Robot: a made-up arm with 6 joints.
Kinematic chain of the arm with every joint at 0, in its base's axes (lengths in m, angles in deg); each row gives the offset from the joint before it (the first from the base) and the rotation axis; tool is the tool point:
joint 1: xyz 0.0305 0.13 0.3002 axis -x
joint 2: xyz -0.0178 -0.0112 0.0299 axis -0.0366 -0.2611 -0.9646
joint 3: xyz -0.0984 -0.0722 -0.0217 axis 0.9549 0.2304 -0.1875
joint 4: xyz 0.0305 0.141 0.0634 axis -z
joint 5: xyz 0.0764 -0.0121 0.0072 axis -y
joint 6: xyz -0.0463 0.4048 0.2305 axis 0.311 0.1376 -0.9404
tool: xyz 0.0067 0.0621 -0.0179
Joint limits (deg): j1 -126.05..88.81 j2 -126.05..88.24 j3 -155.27..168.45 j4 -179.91..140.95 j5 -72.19..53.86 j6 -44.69..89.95
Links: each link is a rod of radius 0.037 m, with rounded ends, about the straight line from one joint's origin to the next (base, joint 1, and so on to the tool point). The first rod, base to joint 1, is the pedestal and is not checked.
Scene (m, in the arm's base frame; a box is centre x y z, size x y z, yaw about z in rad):
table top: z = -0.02
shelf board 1: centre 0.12 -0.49 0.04 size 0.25 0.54 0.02 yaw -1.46
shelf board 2: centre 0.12 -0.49 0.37 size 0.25 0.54 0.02 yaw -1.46
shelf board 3: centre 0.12 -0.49 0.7 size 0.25 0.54 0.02 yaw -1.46
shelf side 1: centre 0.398 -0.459 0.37 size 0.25 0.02 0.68 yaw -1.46
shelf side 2: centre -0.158 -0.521 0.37 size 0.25 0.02 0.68 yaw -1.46
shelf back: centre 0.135 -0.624 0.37 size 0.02 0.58 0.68 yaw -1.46
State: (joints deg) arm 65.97 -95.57 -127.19 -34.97 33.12 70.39
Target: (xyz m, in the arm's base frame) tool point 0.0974 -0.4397 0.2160
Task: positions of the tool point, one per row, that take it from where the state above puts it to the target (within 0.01 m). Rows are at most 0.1 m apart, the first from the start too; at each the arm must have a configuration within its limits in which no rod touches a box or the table.
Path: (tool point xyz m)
1: 0.1957 -0.4378 0.5305
2: 0.2324 -0.3857 0.5366
3: 0.2256 -0.3321 0.5442
4: 0.1772 -0.2861 0.5451
5: 0.0957 -0.2491 0.5280
6: 0.0917 -0.2714 0.4433
7: 0.0875 -0.2758 0.3614
8: 0.0823 -0.2651 0.2851
9: 0.0754 -0.2420 0.2160
10: 0.1344 -0.2738 0.2320
11: 0.1690 -0.3088 0.2313
12: 0.1739 -0.3511 0.2229
13: 0.1486 -0.3974 0.2163
14: 0.0975 -0.4397 0.2160

